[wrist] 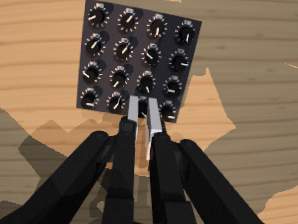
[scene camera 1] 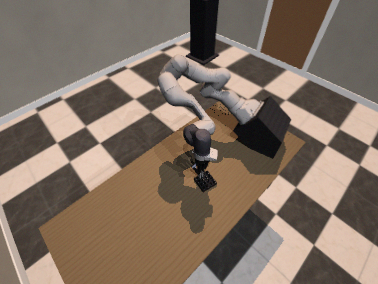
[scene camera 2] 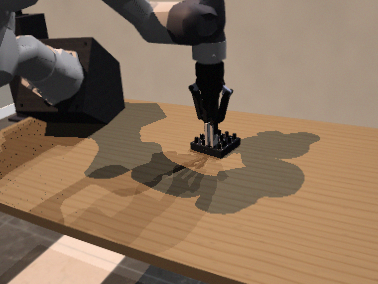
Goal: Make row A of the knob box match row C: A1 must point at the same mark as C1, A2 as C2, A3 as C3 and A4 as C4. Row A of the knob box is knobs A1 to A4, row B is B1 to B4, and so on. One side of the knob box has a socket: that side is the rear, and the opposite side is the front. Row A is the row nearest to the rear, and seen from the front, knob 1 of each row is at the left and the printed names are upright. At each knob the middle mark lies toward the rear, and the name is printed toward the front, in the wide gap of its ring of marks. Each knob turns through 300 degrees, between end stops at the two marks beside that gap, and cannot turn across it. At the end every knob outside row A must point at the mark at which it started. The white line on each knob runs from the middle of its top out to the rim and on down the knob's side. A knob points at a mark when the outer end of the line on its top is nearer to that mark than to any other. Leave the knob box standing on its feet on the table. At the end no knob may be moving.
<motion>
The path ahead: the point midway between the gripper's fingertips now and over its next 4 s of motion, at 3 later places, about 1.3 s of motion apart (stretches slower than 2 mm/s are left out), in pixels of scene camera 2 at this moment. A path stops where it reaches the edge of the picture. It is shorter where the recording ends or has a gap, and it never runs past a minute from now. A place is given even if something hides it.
My gripper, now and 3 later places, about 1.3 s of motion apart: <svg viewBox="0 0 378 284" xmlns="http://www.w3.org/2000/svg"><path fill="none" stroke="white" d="M211 143L213 133L211 126L211 137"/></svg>
</motion>
